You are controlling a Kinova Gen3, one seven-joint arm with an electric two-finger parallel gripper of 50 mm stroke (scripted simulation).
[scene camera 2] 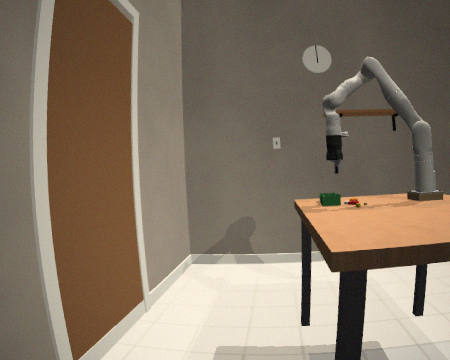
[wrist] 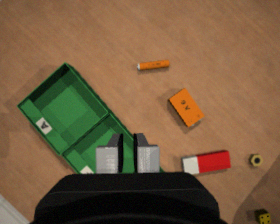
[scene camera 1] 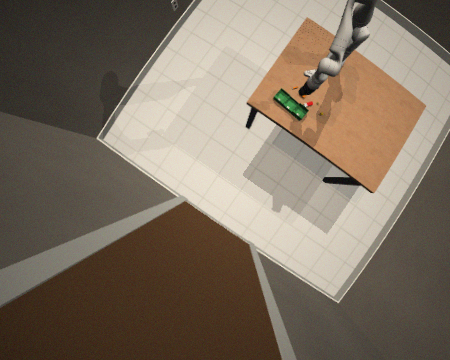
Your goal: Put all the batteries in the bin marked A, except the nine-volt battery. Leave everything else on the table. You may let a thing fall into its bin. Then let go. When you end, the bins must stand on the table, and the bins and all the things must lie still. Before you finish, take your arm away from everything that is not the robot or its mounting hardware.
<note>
I see my gripper, a green bin strip, an orange nine-volt battery and a red thing.
</note>
